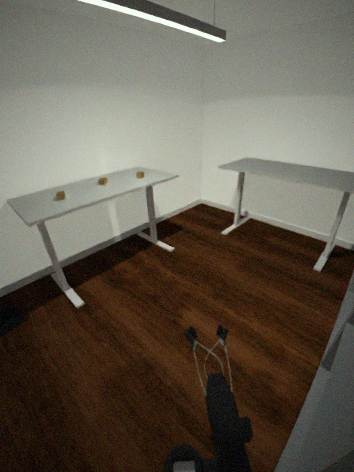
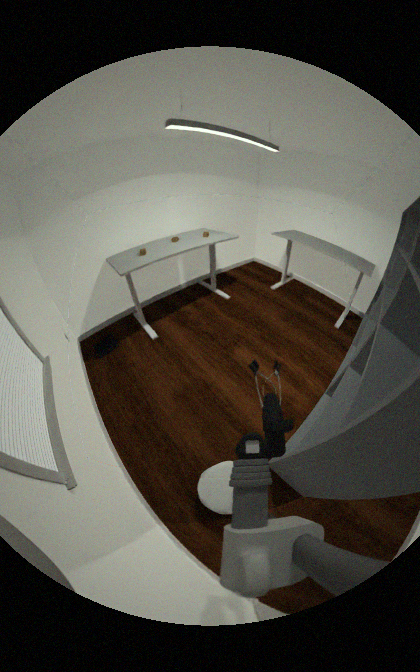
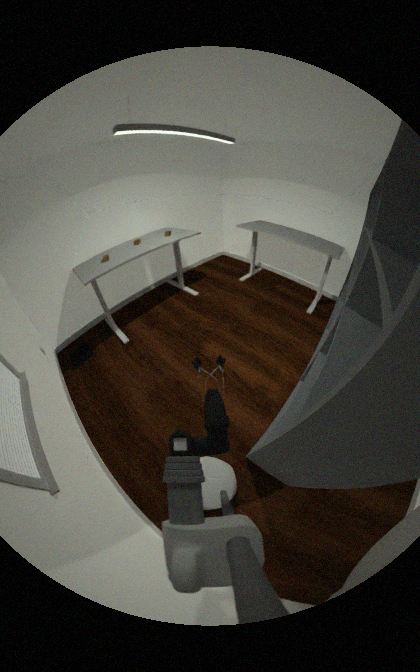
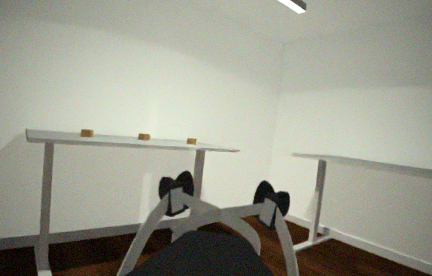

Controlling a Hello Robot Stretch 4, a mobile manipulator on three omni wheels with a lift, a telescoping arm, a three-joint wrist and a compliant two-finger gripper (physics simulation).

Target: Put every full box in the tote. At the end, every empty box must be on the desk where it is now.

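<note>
Three small brown boxes stand in a row on the left desk: a left box, a middle box and a right box. Their insides are too small to see, so I cannot tell full from empty. A dark, low tote-like container is on the floor near the left desk's left end. My gripper is open and empty, well away from the boxes.
A second grey desk stands by the right wall. A large grey structure is close on my right. A wall with a white ribbed panel is on the left.
</note>
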